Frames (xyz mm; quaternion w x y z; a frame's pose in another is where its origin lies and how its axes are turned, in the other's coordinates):
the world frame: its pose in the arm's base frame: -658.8 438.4 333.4 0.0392 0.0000 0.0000 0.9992
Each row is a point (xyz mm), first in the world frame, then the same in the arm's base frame.
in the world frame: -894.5 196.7 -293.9
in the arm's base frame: 217.5 172.2 39.5
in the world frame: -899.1 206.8 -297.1
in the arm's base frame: 221.3 161.8 36.3
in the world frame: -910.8 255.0 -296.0
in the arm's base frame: 229.2 112.8 37.4
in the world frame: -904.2 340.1 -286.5
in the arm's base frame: 216.0 28.5 46.9
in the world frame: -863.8 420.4 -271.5
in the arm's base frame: 169.4 -48.4 61.9
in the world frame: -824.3 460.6 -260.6
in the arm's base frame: 126.9 -85.4 72.8
